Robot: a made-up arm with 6 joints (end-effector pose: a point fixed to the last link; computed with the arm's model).
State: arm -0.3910 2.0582 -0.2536 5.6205 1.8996 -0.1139
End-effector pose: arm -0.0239 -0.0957 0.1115 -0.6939 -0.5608 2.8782
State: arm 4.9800 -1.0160 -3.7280 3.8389 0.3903 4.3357
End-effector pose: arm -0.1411 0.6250 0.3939 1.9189 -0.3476 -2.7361
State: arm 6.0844 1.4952 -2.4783 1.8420 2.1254 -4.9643
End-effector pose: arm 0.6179 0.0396 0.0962 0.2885 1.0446 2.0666
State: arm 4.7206 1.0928 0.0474 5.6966 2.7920 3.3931
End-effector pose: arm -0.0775 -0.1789 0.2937 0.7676 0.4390 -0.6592
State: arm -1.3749 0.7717 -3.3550 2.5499 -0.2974 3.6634
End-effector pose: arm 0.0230 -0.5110 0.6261 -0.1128 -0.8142 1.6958
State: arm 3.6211 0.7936 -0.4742 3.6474 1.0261 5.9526
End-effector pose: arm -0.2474 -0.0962 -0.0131 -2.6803 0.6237 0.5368
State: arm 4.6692 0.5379 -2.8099 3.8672 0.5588 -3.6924
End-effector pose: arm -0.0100 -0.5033 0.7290 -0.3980 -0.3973 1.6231
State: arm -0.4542 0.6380 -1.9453 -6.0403 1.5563 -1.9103
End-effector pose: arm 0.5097 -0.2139 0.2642 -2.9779 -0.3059 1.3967
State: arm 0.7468 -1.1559 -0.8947 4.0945 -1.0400 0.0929
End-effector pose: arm -0.1538 0.0425 0.4371 1.8329 0.6290 -3.0068
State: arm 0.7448 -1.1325 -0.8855 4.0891 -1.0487 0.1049
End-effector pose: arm -0.1494 0.0459 0.4360 1.8647 0.5909 -2.9894
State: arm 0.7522 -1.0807 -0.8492 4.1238 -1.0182 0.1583
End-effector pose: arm -0.1398 0.0593 0.4382 1.8625 0.4579 -3.0059
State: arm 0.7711 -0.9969 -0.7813 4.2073 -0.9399 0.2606
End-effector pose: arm -0.1235 0.0848 0.4421 1.8409 0.2115 -3.0620
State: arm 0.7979 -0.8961 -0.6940 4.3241 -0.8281 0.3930
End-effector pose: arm -0.1018 0.1176 0.4428 1.8414 -0.1050 3.1252
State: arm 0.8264 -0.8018 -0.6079 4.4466 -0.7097 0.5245
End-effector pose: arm -0.0789 0.1489 0.4369 1.8930 -0.4084 2.9823
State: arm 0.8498 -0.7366 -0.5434 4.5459 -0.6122 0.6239
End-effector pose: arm -0.0608 0.1710 0.4280 1.9824 -0.6190 2.8153
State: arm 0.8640 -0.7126 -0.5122 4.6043 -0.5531 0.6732
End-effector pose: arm -0.0516 0.1809 0.4233 2.0402 -0.7140 2.7033
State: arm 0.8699 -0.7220 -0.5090 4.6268 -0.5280 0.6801
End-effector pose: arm -0.0501 0.1818 0.4256 2.0275 -0.7304 2.6842
